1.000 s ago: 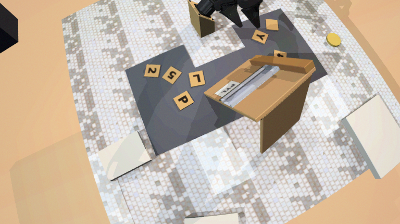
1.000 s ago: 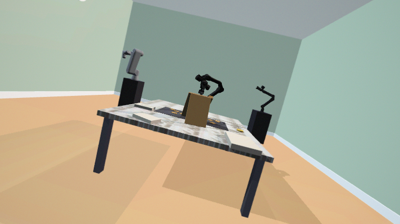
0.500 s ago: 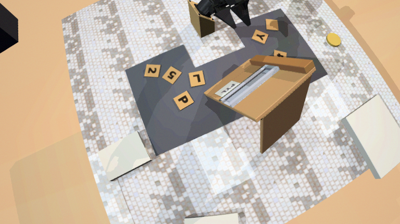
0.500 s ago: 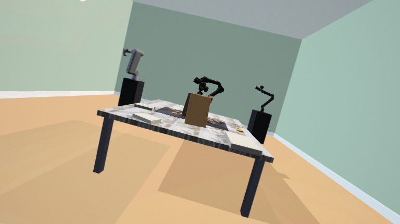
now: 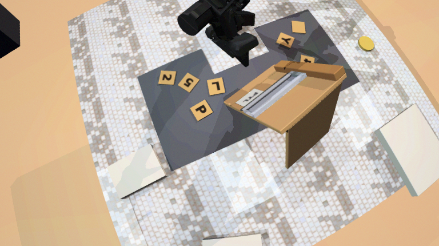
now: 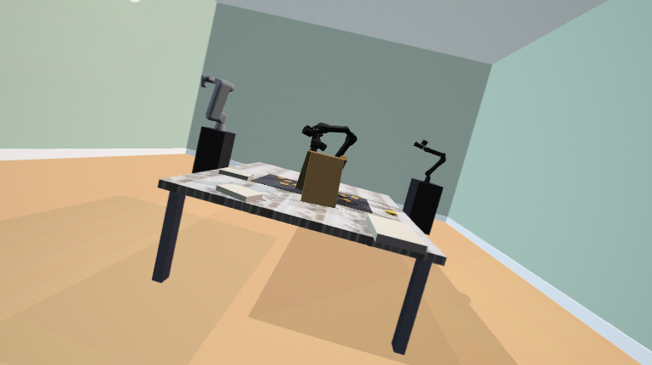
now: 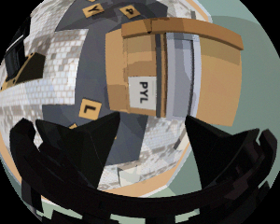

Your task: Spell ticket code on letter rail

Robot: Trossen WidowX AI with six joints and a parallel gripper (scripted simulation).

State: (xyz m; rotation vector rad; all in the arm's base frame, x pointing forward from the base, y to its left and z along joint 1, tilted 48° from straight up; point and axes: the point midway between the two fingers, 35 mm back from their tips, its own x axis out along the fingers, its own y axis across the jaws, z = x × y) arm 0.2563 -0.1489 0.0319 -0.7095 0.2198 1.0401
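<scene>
Now: gripper tip 15 cm to the left of the P tile and 21 cm above it. From my gripper tip the other things lie so: white ticket (6 cm ahead, 13 cm below); then L tile (6 cm behind, 6 cm to the right, 21 cm below); then dark mat (7 cm behind, 7 cm to the left, 22 cm below).
</scene>
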